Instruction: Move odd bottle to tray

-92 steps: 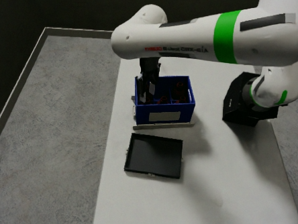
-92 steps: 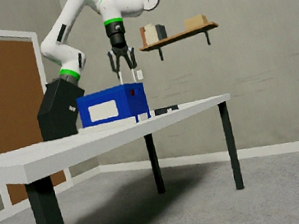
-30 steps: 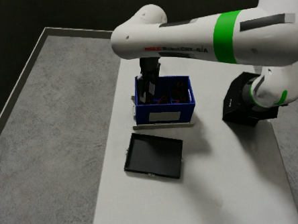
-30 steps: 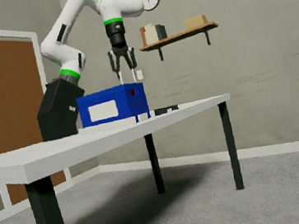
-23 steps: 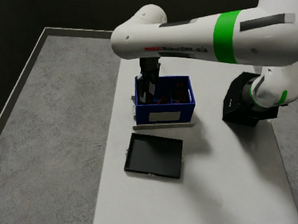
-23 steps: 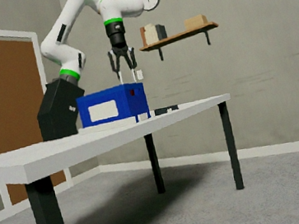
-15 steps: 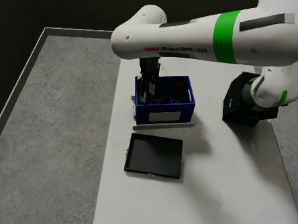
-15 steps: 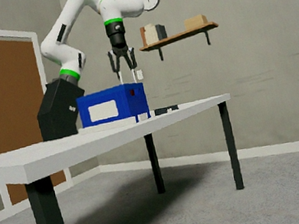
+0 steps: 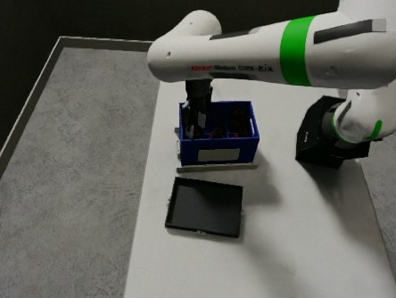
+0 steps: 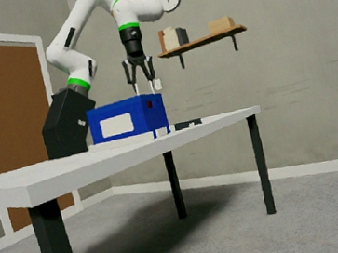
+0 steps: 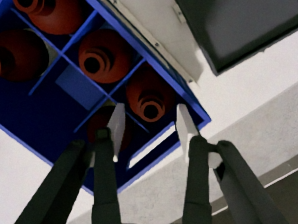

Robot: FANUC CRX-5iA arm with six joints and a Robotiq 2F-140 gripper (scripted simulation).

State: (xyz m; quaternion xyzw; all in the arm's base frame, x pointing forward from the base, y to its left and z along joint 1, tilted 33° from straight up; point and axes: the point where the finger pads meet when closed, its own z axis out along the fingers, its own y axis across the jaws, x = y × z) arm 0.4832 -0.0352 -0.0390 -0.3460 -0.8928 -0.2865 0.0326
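My hand is 80 mm past the crate, 50 mm to the left of it and 120 mm above it. From my hand the other things lie so: dark tray (40 mm behind, 210 mm to the left, 190 mm below).
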